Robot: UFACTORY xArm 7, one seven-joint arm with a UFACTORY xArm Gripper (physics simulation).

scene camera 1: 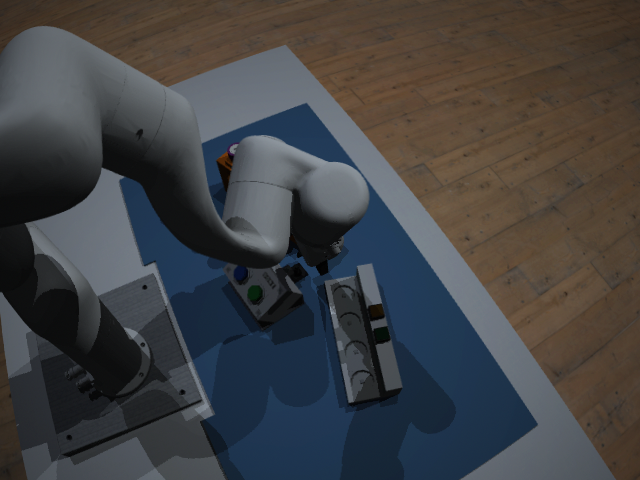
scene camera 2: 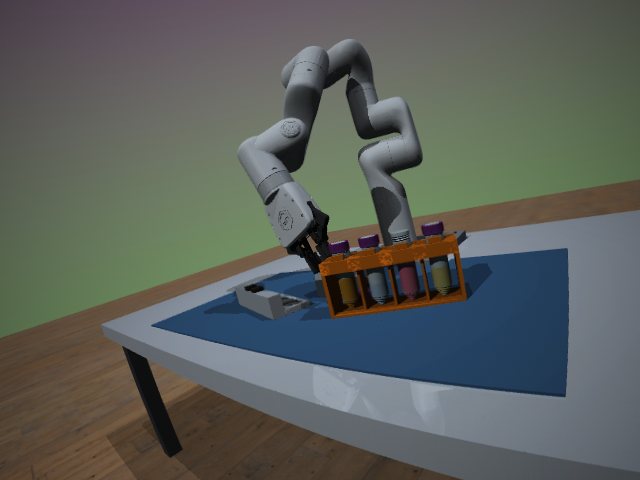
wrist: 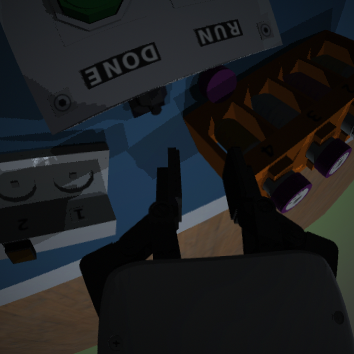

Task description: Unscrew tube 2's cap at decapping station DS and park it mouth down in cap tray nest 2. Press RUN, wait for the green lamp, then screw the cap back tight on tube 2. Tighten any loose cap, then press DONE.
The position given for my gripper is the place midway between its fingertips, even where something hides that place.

I see my gripper (scene camera 2: 326, 266), a cap 3 (wrist: 327, 162) and a cap 4 (wrist: 291, 190).
My gripper also shows in scene camera 1 (scene camera 1: 300, 242) and in the wrist view (wrist: 201, 161). Scene camera 1 does not show the cap 3, which is hidden by my arm. Scene camera 1 misses the cap 4, which is hidden by my arm.
